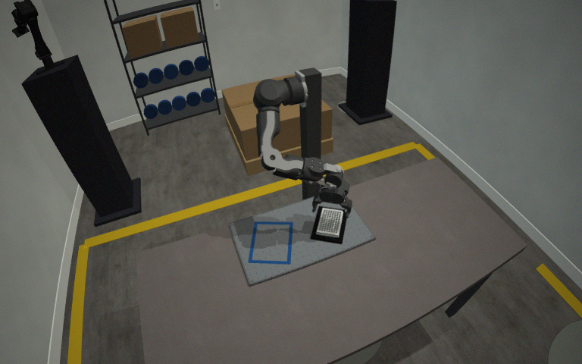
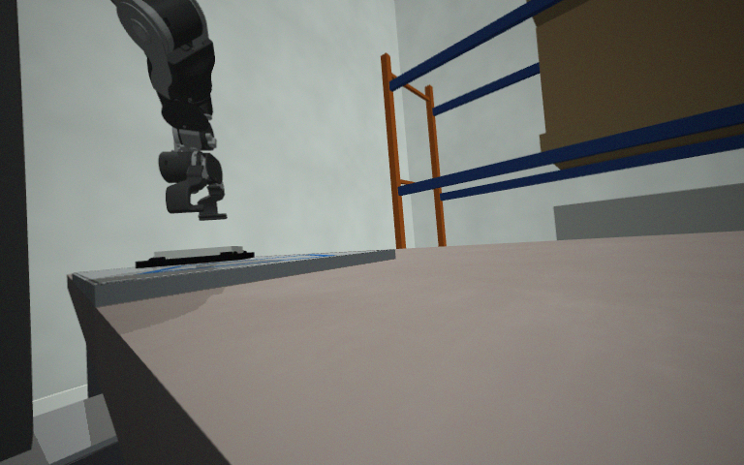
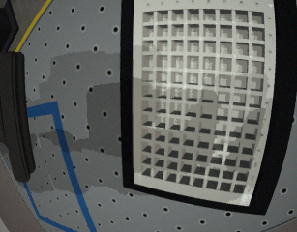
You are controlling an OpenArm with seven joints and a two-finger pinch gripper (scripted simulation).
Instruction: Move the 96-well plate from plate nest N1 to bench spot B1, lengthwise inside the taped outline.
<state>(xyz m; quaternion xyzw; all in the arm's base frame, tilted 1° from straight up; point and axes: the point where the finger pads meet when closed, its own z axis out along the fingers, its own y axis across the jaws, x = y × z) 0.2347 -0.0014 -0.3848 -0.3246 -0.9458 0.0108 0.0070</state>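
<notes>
My gripper is now 70 mm above the white 96-well plate. Also, from my hand: black plate nest N1: 80 mm below.
</notes>
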